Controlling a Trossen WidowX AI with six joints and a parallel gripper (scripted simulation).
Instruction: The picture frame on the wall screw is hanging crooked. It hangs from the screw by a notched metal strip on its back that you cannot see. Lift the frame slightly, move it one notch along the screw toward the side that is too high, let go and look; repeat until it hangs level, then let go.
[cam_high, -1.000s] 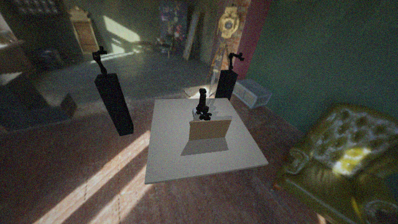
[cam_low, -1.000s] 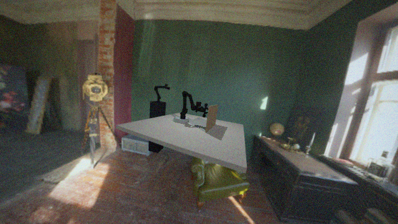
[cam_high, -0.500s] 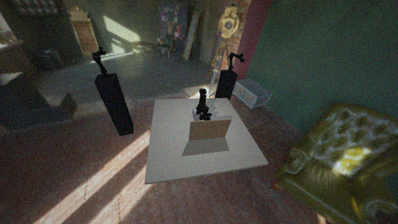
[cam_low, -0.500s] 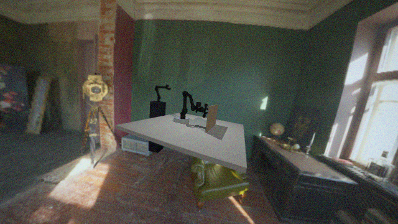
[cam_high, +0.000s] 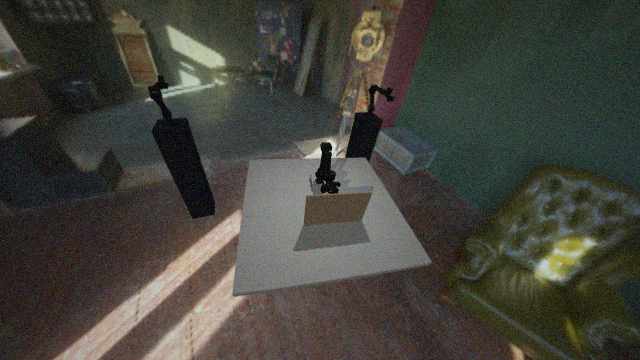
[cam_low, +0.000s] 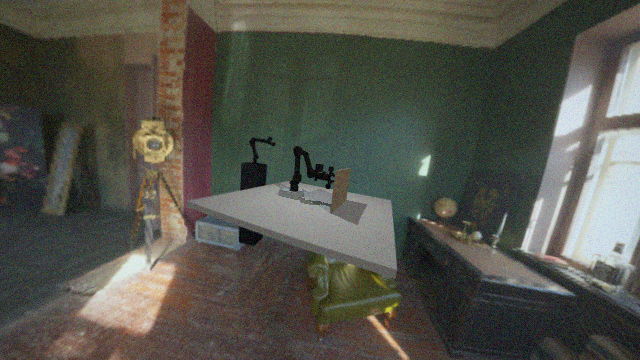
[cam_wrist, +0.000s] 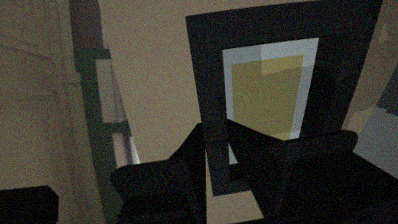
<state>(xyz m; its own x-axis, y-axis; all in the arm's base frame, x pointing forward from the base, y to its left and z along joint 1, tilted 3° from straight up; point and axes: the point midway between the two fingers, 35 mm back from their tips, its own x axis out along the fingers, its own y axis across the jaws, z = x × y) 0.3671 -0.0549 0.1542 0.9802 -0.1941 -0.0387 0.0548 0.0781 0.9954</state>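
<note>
The picture frame is 10 mm to the right of my gripper tip and 50 mm below it. From my gripper tip the other things lie so: tan wall panel 20 mm ahead, 10 mm to the left, 70 mm below.
</note>
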